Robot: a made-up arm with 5 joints.
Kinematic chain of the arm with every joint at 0, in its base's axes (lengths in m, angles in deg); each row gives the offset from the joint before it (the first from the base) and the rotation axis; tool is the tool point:
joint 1: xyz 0 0 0.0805 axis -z
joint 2: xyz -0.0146 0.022 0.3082 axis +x
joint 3: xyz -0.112 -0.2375 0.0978 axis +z
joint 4: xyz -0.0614 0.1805 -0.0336 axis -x
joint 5: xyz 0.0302 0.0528 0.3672 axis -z
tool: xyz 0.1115 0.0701 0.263
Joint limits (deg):
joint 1: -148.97..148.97
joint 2: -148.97..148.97
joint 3: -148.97..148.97
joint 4: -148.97..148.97
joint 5: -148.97..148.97
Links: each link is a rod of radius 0.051 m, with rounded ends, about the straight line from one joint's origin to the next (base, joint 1, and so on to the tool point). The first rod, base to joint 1, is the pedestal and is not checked.
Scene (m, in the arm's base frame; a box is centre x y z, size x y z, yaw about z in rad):
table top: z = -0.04
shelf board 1: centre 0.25 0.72 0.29 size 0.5 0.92 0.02 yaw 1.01
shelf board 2: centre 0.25 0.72 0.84 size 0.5 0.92 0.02 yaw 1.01
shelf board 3: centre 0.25 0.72 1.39 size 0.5 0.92 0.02 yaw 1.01
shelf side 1: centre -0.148 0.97 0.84 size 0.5 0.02 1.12 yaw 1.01
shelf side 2: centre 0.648 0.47 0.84 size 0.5 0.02 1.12 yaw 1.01
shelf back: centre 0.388 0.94 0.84 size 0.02 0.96 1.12 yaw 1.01
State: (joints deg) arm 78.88 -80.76 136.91 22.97 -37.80
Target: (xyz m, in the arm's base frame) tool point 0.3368 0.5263 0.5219
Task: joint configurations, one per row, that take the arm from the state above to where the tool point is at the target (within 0.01 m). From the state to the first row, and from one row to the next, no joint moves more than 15 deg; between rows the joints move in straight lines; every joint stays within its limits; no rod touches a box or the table.
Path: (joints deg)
1: 75.73 -67.66 137.40 8.33 -36.74
2: 72.57 -54.55 137.88 -6.32 -35.67
3: 69.42 -41.45 138.37 -20.96 -34.61
4: 59.53 -40.11 139.72 -33.69 -30.22
5: 49.65 -38.77 141.07 -46.42 -25.84
6: 39.76 -37.43 142.42 -59.15 -21.46
7: 29.88 -36.08 143.77 -71.88 -17.08
8: 20.00 -34.74 145.12 -84.60 -12.70
9: 24.74 -47.02 145.26 -75.20 -14.77
10: 29.48 -59.30 145.40 -65.79 -16.83
11: 34.22 -71.57 145.54 -56.38 -18.90
12: 38.96 -83.85 145.69 -46.97 -20.97

